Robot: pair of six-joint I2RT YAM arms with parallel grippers.
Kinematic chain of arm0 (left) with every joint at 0, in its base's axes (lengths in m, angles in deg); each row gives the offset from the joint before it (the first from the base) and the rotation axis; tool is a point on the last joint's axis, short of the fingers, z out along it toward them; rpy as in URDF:
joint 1: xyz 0 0 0.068 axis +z
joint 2: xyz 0.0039 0.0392 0.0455 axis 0.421 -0.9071 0
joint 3: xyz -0.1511 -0.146 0.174 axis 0.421 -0.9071 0
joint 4: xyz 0.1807 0.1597 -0.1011 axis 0.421 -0.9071 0
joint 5: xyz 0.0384 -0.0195 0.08 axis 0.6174 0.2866 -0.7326
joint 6: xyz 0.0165 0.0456 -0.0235 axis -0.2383 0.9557 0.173
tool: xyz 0 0 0 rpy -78.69 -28.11 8.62
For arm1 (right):
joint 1: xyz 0 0 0.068 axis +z
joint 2: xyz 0.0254 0.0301 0.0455 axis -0.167 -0.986 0
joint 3: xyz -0.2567 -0.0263 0.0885 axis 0.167 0.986 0
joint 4: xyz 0.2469 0.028 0.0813 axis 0.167 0.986 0
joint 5: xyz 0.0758 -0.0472 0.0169 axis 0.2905 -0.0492 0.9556
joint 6: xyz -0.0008 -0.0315 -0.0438 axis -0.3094 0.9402 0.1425
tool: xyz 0 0 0 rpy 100.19 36.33 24.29
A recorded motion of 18 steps. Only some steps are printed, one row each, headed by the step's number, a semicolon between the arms.
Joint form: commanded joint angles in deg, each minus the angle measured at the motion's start. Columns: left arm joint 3, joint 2, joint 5, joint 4, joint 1, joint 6; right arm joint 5, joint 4, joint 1, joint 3, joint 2, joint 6.
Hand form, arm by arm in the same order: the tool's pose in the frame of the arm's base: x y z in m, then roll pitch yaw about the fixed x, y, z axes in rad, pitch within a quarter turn. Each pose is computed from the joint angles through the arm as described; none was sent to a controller.
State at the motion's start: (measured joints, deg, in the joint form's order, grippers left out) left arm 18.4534 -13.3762 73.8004 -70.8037 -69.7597 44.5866; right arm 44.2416 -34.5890 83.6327 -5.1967 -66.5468 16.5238
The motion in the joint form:
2: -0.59 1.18 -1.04 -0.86 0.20 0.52; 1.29 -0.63 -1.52 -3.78 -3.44 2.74
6: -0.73 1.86 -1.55 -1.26 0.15 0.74; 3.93 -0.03 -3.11 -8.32 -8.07 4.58
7: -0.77 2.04 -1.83 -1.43 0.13 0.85; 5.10 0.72 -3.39 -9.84 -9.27 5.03
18: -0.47 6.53 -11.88 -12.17 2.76 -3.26; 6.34 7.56 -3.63 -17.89 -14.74 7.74
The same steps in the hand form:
2: 0.1459 -0.1419 0.2048 -2.2698 0.9158 -2.8905; 0.0945 0.2681 0.1343 2.5577 0.6657 -3.0587
6: 0.1447 -0.1406 0.2054 -2.2725 0.9230 -2.8869; 0.1071 0.2852 0.1320 2.5761 0.6494 -3.0203
7: 0.1445 -0.1402 0.2055 -2.2766 0.9258 -2.8867; 0.1098 0.2906 0.1319 2.5815 0.6376 -3.0019
18: 0.1428 -0.1179 0.2028 -2.4196 0.8927 -2.7648; 0.1192 0.3155 0.1313 2.6804 0.6096 -2.8997

